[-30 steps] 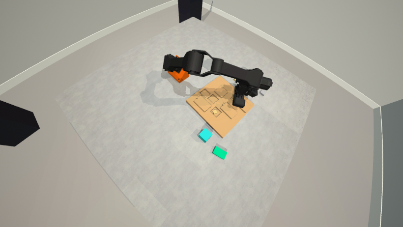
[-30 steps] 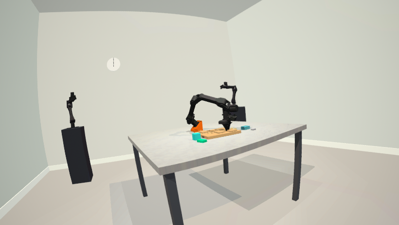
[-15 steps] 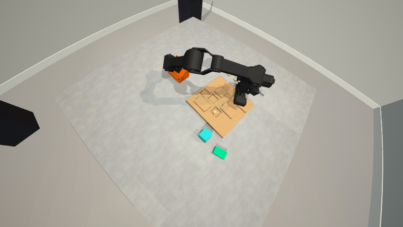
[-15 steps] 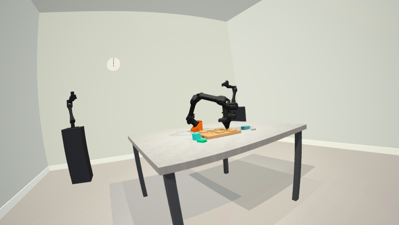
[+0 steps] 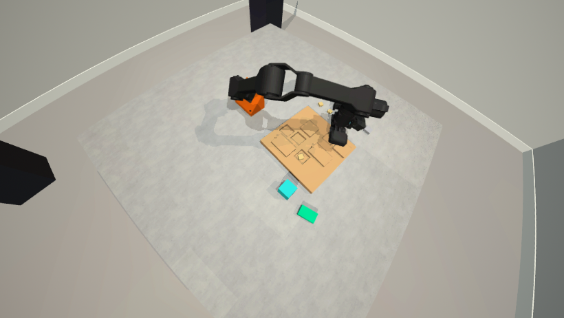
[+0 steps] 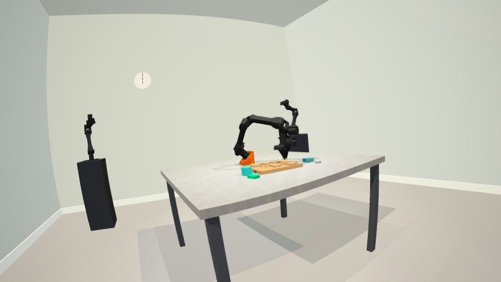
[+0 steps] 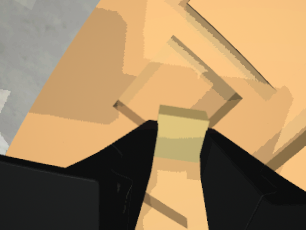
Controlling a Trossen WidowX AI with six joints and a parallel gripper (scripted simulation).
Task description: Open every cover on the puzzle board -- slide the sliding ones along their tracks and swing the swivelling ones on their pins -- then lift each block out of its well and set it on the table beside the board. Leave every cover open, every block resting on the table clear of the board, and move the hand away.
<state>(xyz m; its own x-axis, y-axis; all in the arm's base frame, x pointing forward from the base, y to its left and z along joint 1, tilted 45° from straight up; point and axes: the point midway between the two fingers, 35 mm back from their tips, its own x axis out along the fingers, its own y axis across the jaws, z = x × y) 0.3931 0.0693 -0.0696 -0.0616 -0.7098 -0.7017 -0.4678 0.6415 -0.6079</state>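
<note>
The cyan block is 1 cm ahead of my gripper tip, 29 cm to the right of it and 3 cm below it. Round my gripper tip: green block (13 cm ahead, 31 cm to the right, 4 cm below); small grey block (11 cm ahead, 20 cm to the left, 5 cm below).
</note>
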